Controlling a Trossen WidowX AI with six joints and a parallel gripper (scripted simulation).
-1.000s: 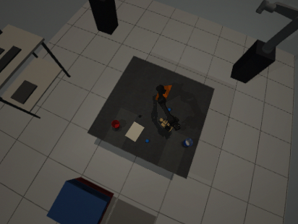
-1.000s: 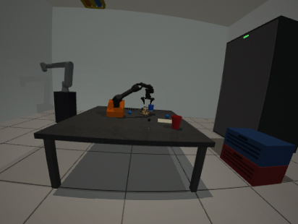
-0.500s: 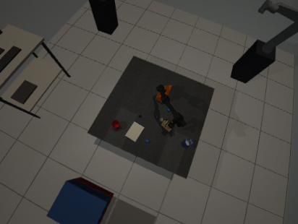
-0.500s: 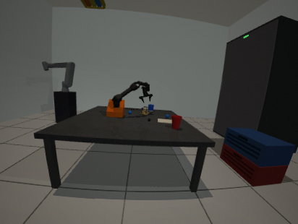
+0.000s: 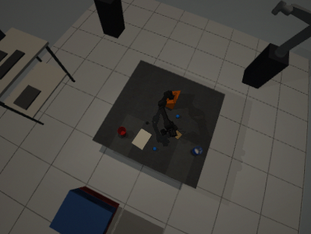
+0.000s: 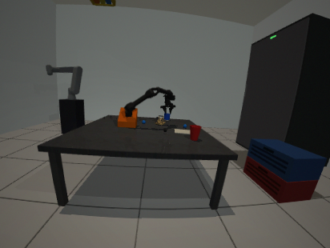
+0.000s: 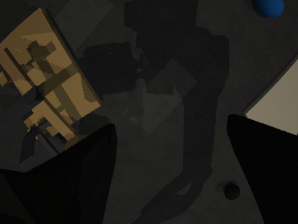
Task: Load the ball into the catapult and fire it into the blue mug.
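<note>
The black ball lies 5 cm behind my gripper tip, 27 cm to the right of it and 13 cm below it. From my gripper tip the other things lie so: flat pad 15 cm ahead, 24 cm to the right, 14 cm below; then wooden catapult 10 cm behind, 7 cm to the left, 9 cm below; then blue mug 4 cm ahead, 40 cm to the left, 12 cm below.
</note>
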